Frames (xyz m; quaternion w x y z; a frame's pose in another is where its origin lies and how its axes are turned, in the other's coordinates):
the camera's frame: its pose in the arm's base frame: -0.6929 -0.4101 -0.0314 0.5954 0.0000 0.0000 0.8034
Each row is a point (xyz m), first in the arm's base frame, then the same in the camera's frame.
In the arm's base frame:
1: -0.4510 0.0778 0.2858
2: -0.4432 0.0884 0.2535
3: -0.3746 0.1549 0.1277
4: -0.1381 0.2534 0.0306
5: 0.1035 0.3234 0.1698
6: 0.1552 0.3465 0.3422
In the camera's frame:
1: 0.3964 -0.3734 0.3172
2: 0.4043 -0.3839 0.2849
3: 0.4479 -0.4689 0.1591
4: 0.4734 -0.7239 0.0620
5: 0.4700 -0.9754 0.2012
6: 0.4771 -1.0315 0.3736

